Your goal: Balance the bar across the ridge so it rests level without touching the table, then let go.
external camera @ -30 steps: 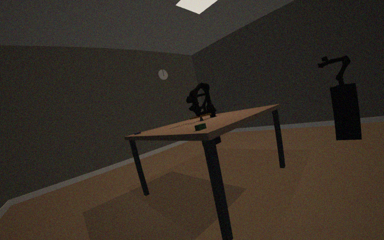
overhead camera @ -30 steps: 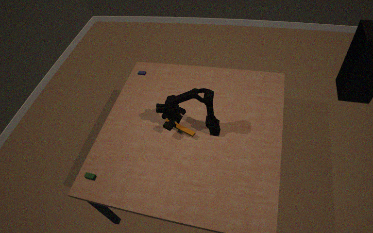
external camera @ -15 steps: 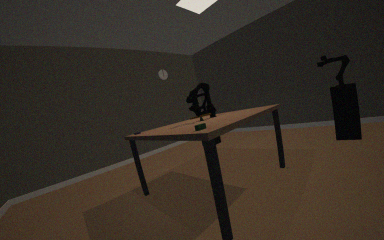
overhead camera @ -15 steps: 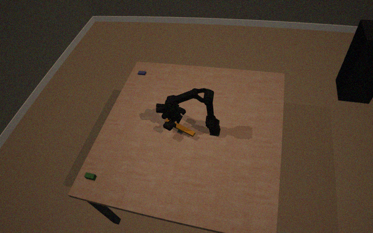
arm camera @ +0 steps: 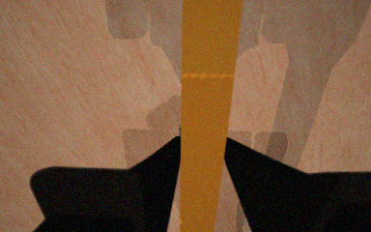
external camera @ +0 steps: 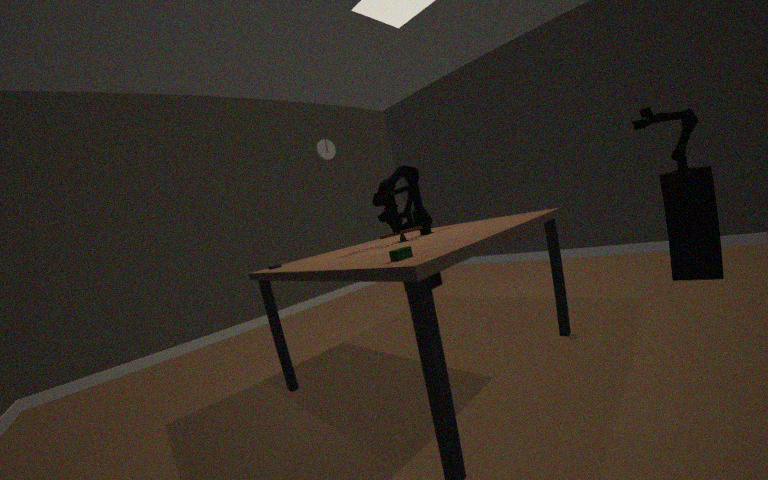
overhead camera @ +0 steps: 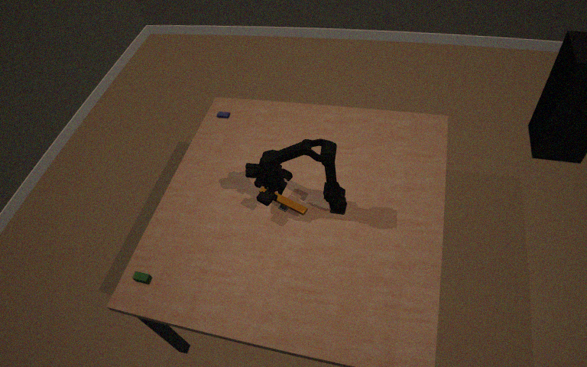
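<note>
The orange bar lies 3 cm behind my gripper tip and 1 cm to the left of it. From my gripper tip the other things lie so: green block (47 cm ahead, 47 cm to the left, 3 cm below); then blue block (47 cm ahead, 53 cm to the right, 4 cm below).
</note>
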